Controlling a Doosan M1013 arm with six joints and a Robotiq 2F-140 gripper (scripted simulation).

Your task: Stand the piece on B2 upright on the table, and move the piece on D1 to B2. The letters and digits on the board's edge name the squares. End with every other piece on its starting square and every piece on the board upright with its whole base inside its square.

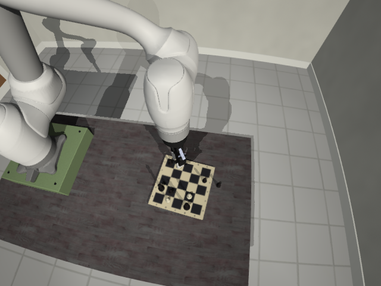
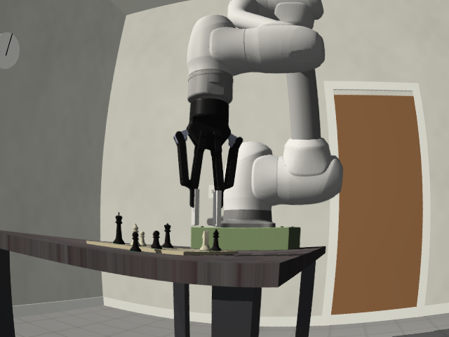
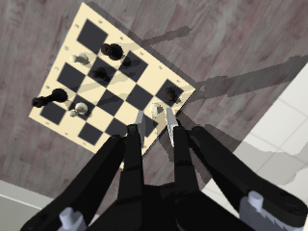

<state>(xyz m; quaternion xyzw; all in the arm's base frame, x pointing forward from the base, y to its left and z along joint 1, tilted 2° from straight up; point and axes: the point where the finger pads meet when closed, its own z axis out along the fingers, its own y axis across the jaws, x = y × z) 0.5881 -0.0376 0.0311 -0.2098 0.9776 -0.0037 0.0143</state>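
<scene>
Now: hand 2 cm short of the chessboard, 8 cm to the left of it and 8 cm above it. Also, from my hand: white pawn 4 cm behind, 14 cm to the right, 7 cm below.
</scene>
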